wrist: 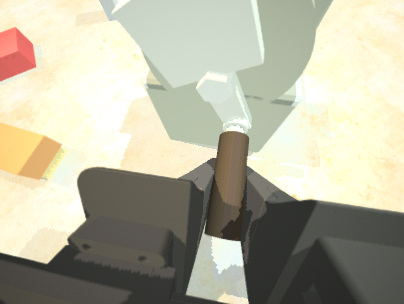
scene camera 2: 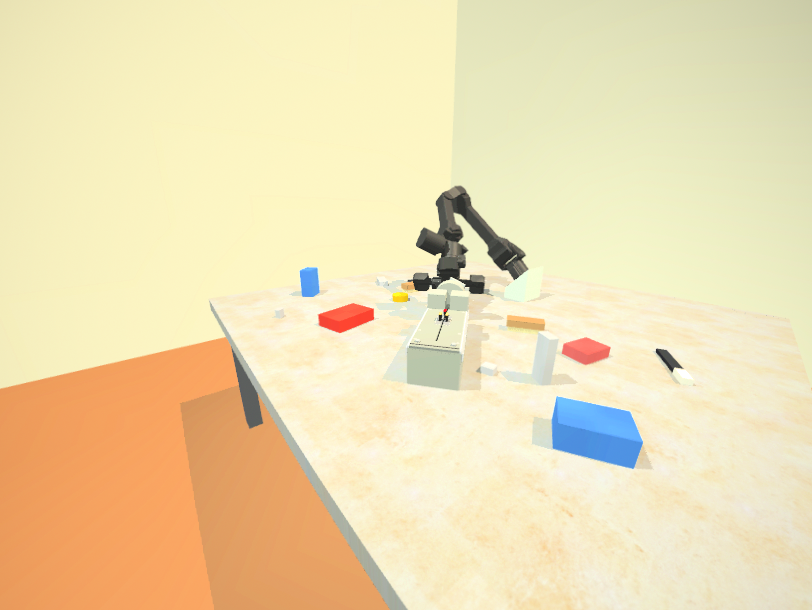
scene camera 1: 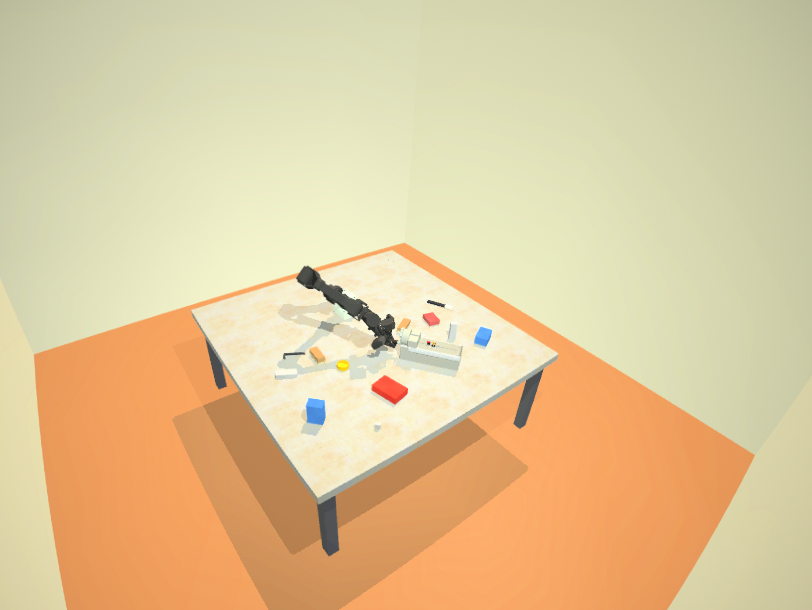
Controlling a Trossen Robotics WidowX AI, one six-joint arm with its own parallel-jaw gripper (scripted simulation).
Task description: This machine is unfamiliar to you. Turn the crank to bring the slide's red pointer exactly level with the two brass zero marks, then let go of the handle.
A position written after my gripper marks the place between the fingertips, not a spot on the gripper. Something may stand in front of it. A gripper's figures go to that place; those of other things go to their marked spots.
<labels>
My gripper (wrist: 225,165) is 11 cm from the lens. A crank (wrist: 210,49) is 6 cm from the lens.
</labels>
